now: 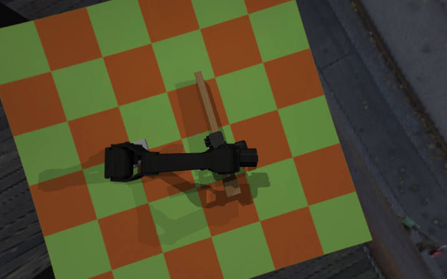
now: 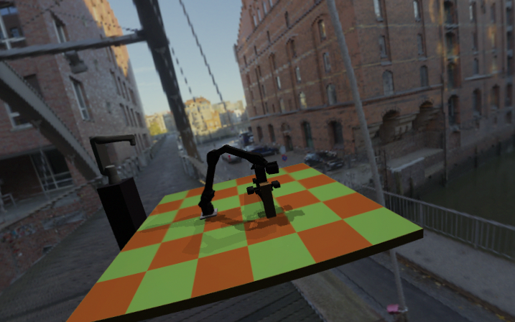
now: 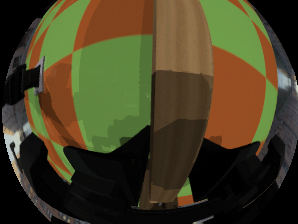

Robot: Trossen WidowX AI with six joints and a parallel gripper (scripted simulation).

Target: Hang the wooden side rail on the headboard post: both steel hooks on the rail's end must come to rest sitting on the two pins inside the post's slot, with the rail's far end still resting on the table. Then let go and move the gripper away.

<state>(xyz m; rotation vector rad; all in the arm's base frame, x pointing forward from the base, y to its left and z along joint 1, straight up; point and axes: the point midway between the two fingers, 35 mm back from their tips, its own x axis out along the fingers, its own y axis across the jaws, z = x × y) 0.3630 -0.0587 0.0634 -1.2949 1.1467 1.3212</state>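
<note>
Now: the headboard post 10 mm ahead of my gripper tip, 110 mm to the right of it and 40 mm above it.
</note>
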